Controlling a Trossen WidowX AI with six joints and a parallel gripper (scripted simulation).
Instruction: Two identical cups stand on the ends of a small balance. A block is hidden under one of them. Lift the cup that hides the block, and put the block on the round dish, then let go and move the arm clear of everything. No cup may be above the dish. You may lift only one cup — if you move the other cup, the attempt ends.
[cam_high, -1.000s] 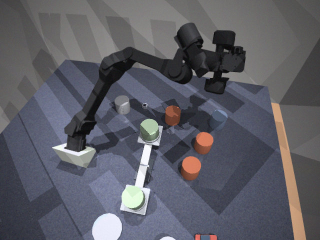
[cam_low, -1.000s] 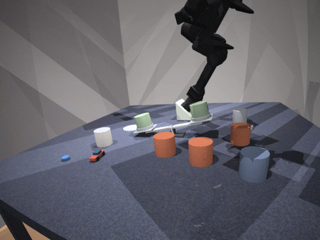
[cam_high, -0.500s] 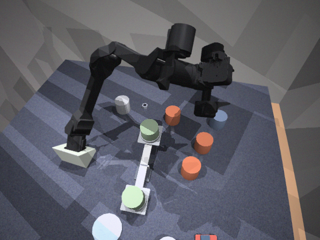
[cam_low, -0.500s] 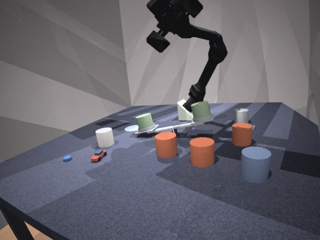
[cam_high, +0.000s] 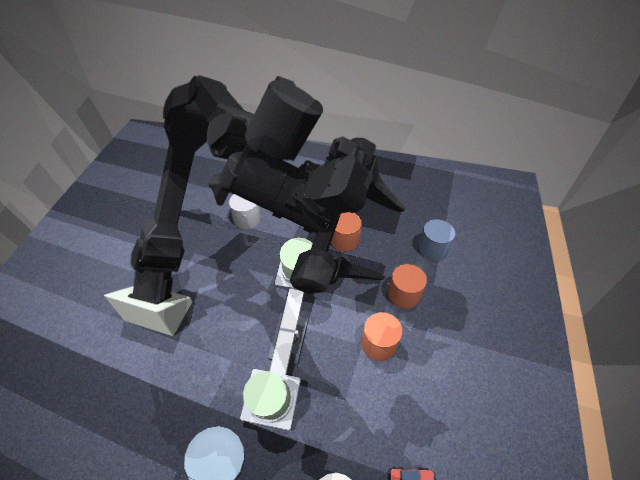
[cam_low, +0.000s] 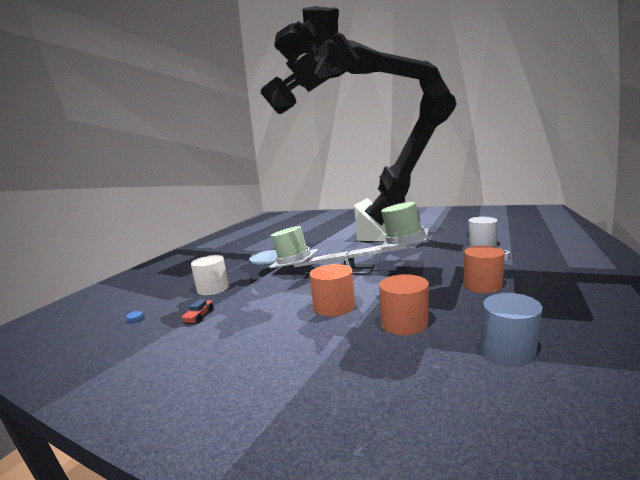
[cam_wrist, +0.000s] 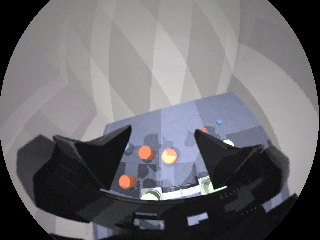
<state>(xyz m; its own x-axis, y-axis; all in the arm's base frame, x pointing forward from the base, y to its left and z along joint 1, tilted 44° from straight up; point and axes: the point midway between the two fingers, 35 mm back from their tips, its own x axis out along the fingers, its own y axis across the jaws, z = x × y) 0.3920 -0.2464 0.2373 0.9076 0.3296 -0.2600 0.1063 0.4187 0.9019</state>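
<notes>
Now: gripper tip 150 mm past the pale block, 120 mm to the left of it and 320 mm above it. The rest, counted from my gripper tip: red toy car 100 mm ahead, 190 mm to the right, 350 mm below; blue cylinder 100 mm ahead, 320 mm to the left, 320 mm below; white cylinder 10 mm behind, 240 mm to the right, 320 mm below.
</notes>
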